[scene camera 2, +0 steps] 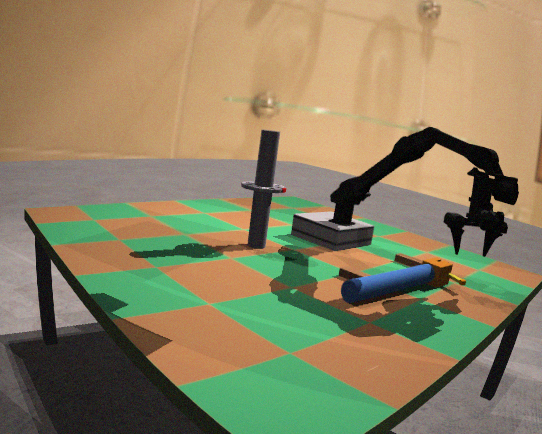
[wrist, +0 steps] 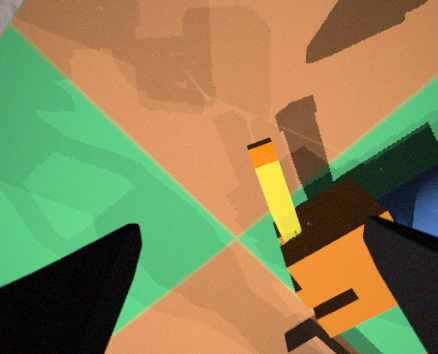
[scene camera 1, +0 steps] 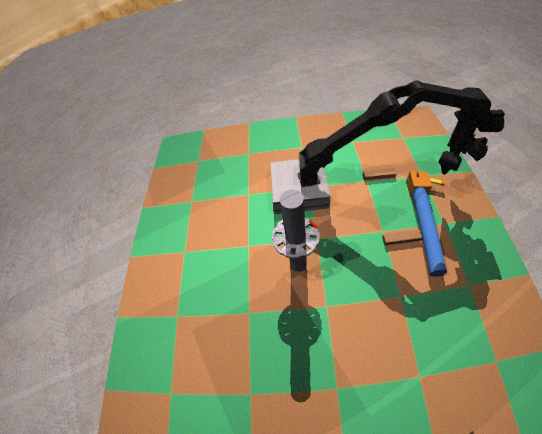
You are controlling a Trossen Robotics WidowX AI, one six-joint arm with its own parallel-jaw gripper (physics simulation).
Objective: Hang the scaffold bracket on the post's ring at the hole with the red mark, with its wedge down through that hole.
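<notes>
The scaffold bracket lies on the table, its blue tube (scene camera 1: 428,230) (scene camera 2: 390,285) (wrist: 427,205) joined to an orange head (scene camera 1: 419,183) (scene camera 2: 441,272) (wrist: 345,270). Its yellow wedge (scene camera 1: 437,181) (scene camera 2: 457,278) (wrist: 277,195) sticks out sideways from the head, with an orange tip in the wrist view. My gripper (scene camera 1: 462,162) (scene camera 2: 470,255) (wrist: 251,230) is open and empty, pointing down above the wedge and head, apart from them. The dark post (scene camera 1: 294,215) (scene camera 2: 267,160) stands upright and bears a grey ring (scene camera 1: 286,250) (scene camera 2: 248,186) with several holes; a red mark (scene camera 1: 313,223) (scene camera 2: 284,190) is on its rim.
The arm's grey base (scene camera 1: 285,182) (scene camera 2: 330,232) stands behind the post in scene camera 1. Two low brown bars (scene camera 1: 380,176) (scene camera 1: 402,240) lie left of the bracket there; the nearer one reaches the tube. The checkered table (scene camera 1: 215,350) (scene camera 2: 225,280) has its edge beyond the wedge.
</notes>
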